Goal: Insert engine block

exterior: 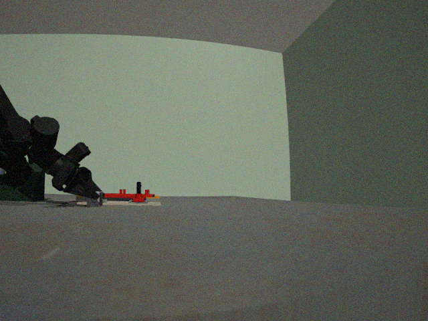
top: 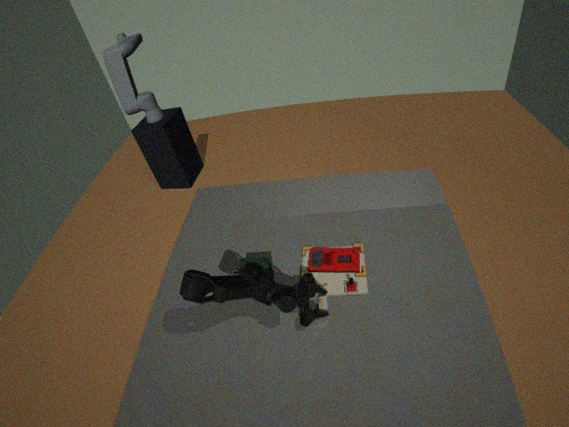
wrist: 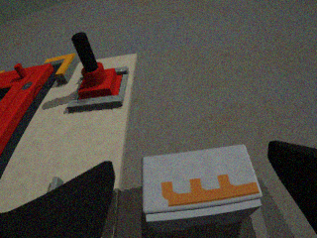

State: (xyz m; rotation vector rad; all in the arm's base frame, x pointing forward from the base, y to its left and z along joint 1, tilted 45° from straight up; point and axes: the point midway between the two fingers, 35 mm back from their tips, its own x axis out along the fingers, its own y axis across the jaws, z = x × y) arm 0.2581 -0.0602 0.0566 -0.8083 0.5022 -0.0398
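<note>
Now: the engine block 2 cm behind my gripper tip and 1 cm below it.
</note>
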